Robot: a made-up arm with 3 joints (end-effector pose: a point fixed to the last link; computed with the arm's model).
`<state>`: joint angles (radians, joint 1 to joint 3).
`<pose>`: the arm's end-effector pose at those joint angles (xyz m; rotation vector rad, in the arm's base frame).
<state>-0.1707 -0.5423 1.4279</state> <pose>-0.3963 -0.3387 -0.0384 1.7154 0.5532 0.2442</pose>
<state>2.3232 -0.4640 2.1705</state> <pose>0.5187 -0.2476 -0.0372 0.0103 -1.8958 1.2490</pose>
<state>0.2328 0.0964 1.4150</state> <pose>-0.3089 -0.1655 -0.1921 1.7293 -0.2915 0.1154</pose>
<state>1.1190 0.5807 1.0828</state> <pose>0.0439 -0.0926 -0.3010 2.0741 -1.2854 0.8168</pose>
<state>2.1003 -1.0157 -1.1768</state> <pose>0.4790 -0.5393 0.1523 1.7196 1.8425 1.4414</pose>
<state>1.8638 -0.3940 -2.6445</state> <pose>0.5828 -0.2782 -0.1624 -0.6878 -1.9432 -0.1985</pose>
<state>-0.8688 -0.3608 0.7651</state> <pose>-0.3622 -0.3790 0.2495 2.3100 0.8028 -0.8835</pose>
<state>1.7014 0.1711 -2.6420</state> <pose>0.5307 -0.1269 -0.2184 -0.2156 -1.6617 -0.5663</pose>
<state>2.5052 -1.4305 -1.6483</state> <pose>0.3909 -0.5263 0.4008 1.6470 1.8253 0.8848</pose>
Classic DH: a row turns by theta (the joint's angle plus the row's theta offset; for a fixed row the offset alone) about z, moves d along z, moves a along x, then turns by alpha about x. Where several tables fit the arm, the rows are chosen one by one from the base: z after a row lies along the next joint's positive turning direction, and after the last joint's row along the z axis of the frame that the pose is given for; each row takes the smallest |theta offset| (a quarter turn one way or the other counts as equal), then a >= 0, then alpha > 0; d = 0 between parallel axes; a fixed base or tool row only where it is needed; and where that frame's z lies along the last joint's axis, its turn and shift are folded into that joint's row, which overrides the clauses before.
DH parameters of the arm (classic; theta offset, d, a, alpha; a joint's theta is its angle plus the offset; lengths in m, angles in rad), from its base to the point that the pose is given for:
base (fixed): 0 0.091 0.025 1.5708
joint 1: 0 0.256 -0.127 1.5708
joint 2: -1.5608 0.3282 0.0077 1.546
joint 3: 0 0.2699 -0.1264 -1.546
tool (fixed): 1.5608 -0.0749 0 0

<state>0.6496 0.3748 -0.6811</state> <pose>-0.0992 -0.2832 -0.4507 -2.2084 0.1395 -0.9214</pose>
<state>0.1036 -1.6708 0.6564</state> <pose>-0.0102 -0.5220 -0.1122 1.7057 1.8592 0.7326</pose>
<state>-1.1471 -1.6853 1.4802</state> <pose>-0.2289 -0.5332 0.1620 2.0655 2.0831 0.4331</pose>
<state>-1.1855 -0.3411 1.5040</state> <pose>-0.3170 -0.2742 0.3921 1.5975 1.1263 -0.7575</pose>
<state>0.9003 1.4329 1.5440</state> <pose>0.1352 0.0230 -0.1024 1.8370 -1.7947 -0.5065</pose>
